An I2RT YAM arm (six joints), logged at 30 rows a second.
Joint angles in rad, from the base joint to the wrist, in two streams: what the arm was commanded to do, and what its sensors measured. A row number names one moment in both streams.
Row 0, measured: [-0.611 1.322 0.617 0.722 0.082 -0.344]
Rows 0 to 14, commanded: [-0.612 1.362 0.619 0.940 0.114 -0.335]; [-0.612 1.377 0.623 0.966 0.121 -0.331]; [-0.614 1.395 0.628 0.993 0.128 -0.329]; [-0.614 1.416 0.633 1.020 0.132 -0.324]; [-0.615 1.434 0.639 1.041 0.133 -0.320]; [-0.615 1.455 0.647 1.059 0.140 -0.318]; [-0.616 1.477 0.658 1.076 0.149 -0.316]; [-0.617 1.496 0.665 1.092 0.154 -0.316]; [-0.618 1.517 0.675 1.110 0.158 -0.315]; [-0.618 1.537 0.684 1.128 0.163 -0.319]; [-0.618 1.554 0.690 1.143 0.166 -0.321]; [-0.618 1.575 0.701 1.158 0.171 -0.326]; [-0.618 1.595 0.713 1.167 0.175 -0.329]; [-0.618 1.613 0.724 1.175 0.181 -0.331]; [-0.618 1.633 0.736 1.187 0.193 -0.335]
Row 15, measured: [-0.619 1.605 0.710 1.078 0.157 -0.333]
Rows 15 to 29, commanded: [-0.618 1.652 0.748 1.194 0.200 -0.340]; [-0.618 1.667 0.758 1.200 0.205 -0.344]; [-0.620 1.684 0.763 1.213 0.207 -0.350]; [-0.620 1.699 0.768 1.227 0.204 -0.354]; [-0.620 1.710 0.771 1.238 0.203 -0.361]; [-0.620 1.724 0.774 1.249 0.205 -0.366]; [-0.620 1.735 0.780 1.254 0.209 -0.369]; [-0.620 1.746 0.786 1.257 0.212 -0.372]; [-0.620 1.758 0.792 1.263 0.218 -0.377]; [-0.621 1.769 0.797 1.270 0.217 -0.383]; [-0.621 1.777 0.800 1.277 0.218 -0.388]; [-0.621 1.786 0.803 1.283 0.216 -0.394]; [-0.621 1.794 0.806 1.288 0.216 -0.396]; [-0.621 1.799 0.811 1.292 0.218 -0.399]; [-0.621 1.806 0.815 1.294 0.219 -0.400]
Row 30, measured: [-0.620 1.795 0.801 1.209 0.207 -0.388]
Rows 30 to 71, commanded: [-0.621 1.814 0.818 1.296 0.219 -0.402]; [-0.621 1.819 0.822 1.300 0.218 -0.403]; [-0.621 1.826 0.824 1.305 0.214 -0.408]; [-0.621 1.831 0.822 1.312 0.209 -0.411]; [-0.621 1.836 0.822 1.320 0.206 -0.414]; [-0.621 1.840 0.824 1.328 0.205 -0.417]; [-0.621 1.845 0.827 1.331 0.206 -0.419]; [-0.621 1.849 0.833 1.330 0.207 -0.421]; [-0.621 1.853 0.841 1.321 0.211 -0.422]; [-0.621 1.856 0.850 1.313 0.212 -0.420]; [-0.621 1.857 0.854 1.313 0.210 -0.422]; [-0.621 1.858 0.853 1.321 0.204 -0.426]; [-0.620 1.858 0.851 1.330 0.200 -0.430]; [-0.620 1.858 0.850 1.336 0.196 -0.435]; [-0.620 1.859 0.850 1.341 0.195 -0.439]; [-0.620 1.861 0.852 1.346 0.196 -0.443]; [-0.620 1.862 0.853 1.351 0.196 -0.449]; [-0.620 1.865 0.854 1.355 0.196 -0.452]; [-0.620 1.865 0.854 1.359 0.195 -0.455]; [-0.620 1.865 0.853 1.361 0.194 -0.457]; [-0.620 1.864 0.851 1.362 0.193 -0.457]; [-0.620 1.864 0.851 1.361 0.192 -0.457]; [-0.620 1.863 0.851 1.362 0.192 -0.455]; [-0.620 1.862 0.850 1.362 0.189 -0.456]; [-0.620 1.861 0.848 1.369 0.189 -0.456]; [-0.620 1.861 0.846 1.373 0.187 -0.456]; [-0.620 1.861 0.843 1.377 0.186 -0.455]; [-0.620 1.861 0.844 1.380 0.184 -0.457]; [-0.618 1.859 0.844 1.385 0.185 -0.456]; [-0.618 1.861 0.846 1.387 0.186 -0.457]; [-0.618 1.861 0.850 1.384 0.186 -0.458]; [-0.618 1.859 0.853 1.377 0.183 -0.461]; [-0.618 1.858 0.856 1.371 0.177 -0.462]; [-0.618 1.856 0.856 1.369 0.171 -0.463]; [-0.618 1.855 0.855 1.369 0.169 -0.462]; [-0.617 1.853 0.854 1.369 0.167 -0.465]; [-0.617 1.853 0.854 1.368 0.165 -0.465]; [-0.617 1.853 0.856 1.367 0.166 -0.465]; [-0.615 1.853 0.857 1.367 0.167 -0.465]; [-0.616 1.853 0.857 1.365 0.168 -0.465]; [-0.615 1.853 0.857 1.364 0.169 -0.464]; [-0.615 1.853 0.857 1.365 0.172 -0.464]
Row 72, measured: [-0.619 1.861 0.850 1.318 0.188 -0.463]
